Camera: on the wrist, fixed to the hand. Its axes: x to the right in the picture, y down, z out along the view.
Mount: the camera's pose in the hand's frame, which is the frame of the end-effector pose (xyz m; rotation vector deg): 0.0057 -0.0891 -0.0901 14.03 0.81 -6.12
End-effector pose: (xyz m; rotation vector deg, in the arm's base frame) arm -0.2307 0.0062 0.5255 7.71 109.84 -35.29
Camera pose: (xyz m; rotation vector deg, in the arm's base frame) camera -0.3403 -0.0287 0.5790 11.07 106.90 -52.91
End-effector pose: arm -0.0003 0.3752 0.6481 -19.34 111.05 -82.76
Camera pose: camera -0.0804 0.4076 0.7410 -18.45 100.36 -99.50
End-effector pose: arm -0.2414 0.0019 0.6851 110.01 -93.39 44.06
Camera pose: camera -0.1615 0.0743 0.7520 122.89 -84.07 55.76
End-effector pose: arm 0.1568 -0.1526 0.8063 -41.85 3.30 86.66
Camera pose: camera 0.2746 -0.1800 0.7680 -30.89 11.91 78.47
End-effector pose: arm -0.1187 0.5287 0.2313 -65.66 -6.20 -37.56
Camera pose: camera -0.1836 0.4258 0.2670 -51.80 -13.33 -41.47
